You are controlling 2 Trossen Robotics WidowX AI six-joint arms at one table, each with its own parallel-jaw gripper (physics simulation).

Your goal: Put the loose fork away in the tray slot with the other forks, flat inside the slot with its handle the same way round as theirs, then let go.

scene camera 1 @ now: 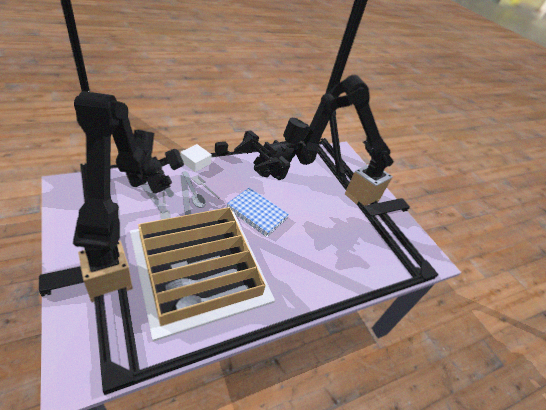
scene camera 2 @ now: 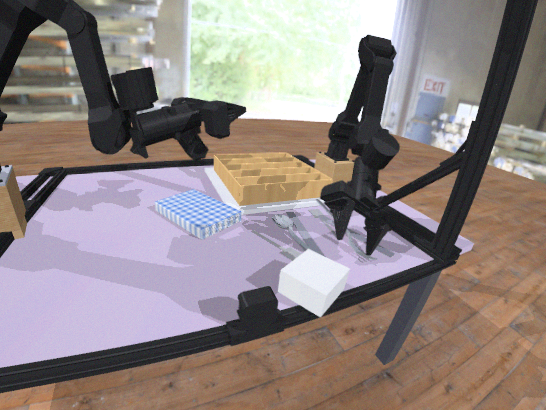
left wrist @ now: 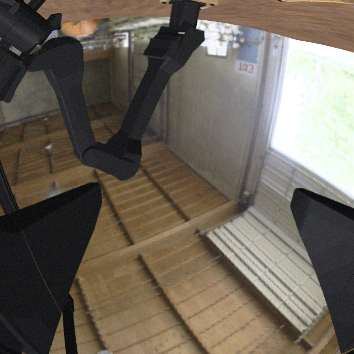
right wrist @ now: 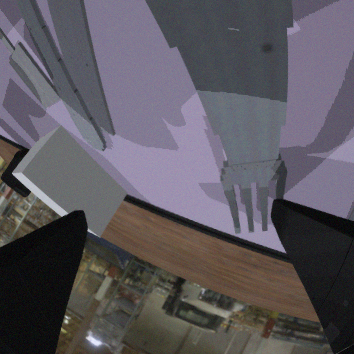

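The loose grey fork [right wrist: 252, 135] [scene camera 2: 361, 248] lies on the table, its tines toward the table edge by the white block in scene camera 2. My right gripper [right wrist: 180, 215] [scene camera 2: 354, 246] [scene camera 1: 167, 172] is open and empty, low over the cutlery; in its wrist view the tines show just inside one fingertip. The wooden tray [scene camera 1: 212, 304] [scene camera 2: 285, 192] has several long slots. One slot holds grey cutlery [scene camera 1: 177, 284] that looks like forks, with handles toward the picture's right; the front slot holds a spoon [scene camera 1: 187, 301]. My left gripper [left wrist: 200, 195] [scene camera 2: 223, 131] is open and empty, high above the table.
Another spoon [scene camera 1: 198, 200] [scene camera 2: 283, 221] and thin cutlery lie on the table behind the tray. A white block [scene camera 1: 196, 157] [scene camera 2: 313, 280] [right wrist: 70, 180] stands near the edge. A blue checked cloth [scene camera 1: 258, 211] [scene camera 2: 199, 212] lies beside the tray. A white mat [scene camera 1: 157, 332] is under the tray.
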